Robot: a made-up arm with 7 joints. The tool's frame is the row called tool.
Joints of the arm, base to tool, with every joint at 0 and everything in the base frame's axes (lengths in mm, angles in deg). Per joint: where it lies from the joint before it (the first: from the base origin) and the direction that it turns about. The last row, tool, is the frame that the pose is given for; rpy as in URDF.
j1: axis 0 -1 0 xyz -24.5 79.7 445
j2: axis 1 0 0 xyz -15.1 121 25.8
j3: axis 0 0 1 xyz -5.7 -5.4 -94.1
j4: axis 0 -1 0 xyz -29.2 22.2 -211
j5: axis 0 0 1 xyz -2.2 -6.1 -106.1
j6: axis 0 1 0 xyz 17.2 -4.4 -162.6
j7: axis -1 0 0 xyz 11.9 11.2 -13.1
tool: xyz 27.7 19 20 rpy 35.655 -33.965 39.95
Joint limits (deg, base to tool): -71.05..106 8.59..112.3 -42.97..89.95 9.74..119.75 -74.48..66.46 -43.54..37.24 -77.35..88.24
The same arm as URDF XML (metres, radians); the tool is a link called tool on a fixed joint. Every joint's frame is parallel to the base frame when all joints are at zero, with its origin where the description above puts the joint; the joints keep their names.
<robot name="arm">
<joint name="tool_fixed" type="fixed"><parent link="link7"/><child link="tool"/><origin xyz="0.0277 0.0190 0.0200" rpy="0.6223 -0.5928 0.6973"/></joint>
<joint name="j7" type="revolute"><parent link="link6"/><child link="link7"/><origin xyz="0.0119 0.0112 -0.0131"/><axis xyz="-1 0 0"/><limit lower="-1.3500" upper="1.5401"/></joint>
<joint name="j6" type="revolute"><parent link="link5"/><child link="link6"/><origin xyz="0.0172 -0.0044 -0.1626"/><axis xyz="0 1 0"/><limit lower="-0.7599" upper="0.6500"/></joint>
<joint name="j5" type="revolute"><parent link="link4"/><child link="link5"/><origin xyz="-0.0022 -0.0061 -0.1061"/><axis xyz="0 0 1"/><limit lower="-1.2999" upper="1.1599"/></joint>
<joint name="j4" type="revolute"><parent link="link3"/><child link="link4"/><origin xyz="-0.0292 0.0222 -0.2110"/><axis xyz="0 -1 0"/><limit lower="0.1700" upper="2.0900"/></joint>
<joint name="j3" type="revolute"><parent link="link2"/><child link="link3"/><origin xyz="-0.0057 -0.0054 -0.0941"/><axis xyz="0 0 1"/><limit lower="-0.7500" upper="1.5699"/></joint>
<joint name="j2" type="revolute"><parent link="link1"/><child link="link2"/><origin xyz="-0.0151 0.1210 0.0258"/><axis xyz="1 0 0"/><limit lower="0.1499" upper="1.9600"/></joint>
<joint name="j1" type="revolute"><parent link="base"/><child link="link1"/><origin xyz="-0.0245 0.0797 0.4450"/><axis xyz="0 -1 0"/><limit lower="-1.2401" upper="1.8500"/></joint>
<link name="base"/>
<link name="link1"/>
<link name="link2"/>
<link name="link3"/>
<link name="link4"/>
<link name="link5"/>
<link name="link6"/>
<link name="link7"/>
<link name="tool"/>
</robot>

